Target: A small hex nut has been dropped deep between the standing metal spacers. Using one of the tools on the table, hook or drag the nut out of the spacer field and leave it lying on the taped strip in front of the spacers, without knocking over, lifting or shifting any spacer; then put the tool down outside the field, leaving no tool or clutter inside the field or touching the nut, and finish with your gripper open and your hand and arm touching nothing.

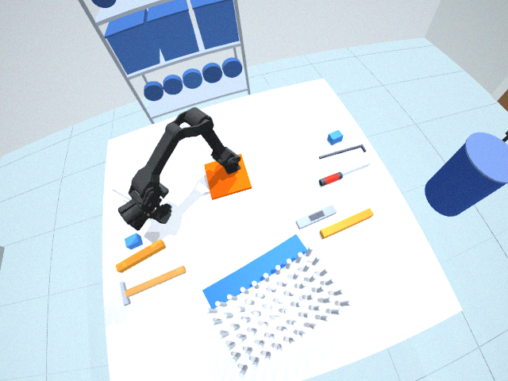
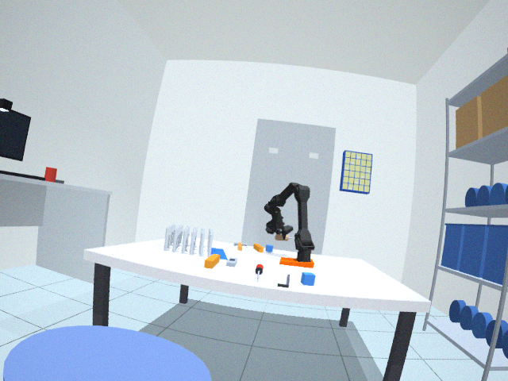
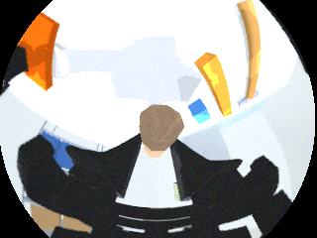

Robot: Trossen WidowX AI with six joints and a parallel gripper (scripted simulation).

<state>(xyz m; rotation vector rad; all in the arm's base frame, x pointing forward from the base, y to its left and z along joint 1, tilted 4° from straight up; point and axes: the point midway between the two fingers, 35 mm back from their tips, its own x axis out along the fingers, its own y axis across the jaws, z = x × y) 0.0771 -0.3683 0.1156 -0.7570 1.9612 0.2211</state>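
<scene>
Right now the wooden-handled pick tool is 80 mm behind my gripper tip and 60 mm to the right of it. Also, from my gripper tip: hex nut (530 mm ahead, 380 mm to the left, 100 mm below); grey plate (290 mm ahead, 580 mm to the left, 90 mm below); blue taped strip (370 mm ahead, 280 mm to the left, 100 mm below).
</scene>
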